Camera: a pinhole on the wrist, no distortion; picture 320 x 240 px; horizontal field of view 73.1 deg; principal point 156.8 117.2 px. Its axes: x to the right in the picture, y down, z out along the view. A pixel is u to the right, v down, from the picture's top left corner.
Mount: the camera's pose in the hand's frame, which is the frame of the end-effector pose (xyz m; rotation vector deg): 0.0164 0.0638 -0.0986 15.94 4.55 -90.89
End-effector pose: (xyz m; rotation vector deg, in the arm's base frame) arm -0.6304 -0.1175 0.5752 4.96 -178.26 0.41
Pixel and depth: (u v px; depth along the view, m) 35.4 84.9 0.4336
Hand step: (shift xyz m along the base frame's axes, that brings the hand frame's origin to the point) 0.0783 0.2106 -0.3712
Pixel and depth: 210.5 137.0 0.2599
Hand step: -0.0070 -0.0591 -0.1404
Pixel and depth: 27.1 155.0 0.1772
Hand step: -0.0356 0.1247 -0.1002
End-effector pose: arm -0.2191 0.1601 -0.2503 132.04 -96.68 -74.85
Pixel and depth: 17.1 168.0 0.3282
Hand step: -0.3178 -0.0012 -0.1260
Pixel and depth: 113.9 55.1 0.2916
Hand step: -0.1677 0.1399 -0.0324
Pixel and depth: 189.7 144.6 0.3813
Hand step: -0.0965 0.1390 -0.2167
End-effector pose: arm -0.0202 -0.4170 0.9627 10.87 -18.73 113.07
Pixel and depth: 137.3 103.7 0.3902
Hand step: 0.0082 -0.1431 0.2515
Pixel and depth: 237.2 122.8 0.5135
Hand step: 0.2266 -0.0525 0.3613
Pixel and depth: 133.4 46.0 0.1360
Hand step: -0.0270 -0.0681 0.0094
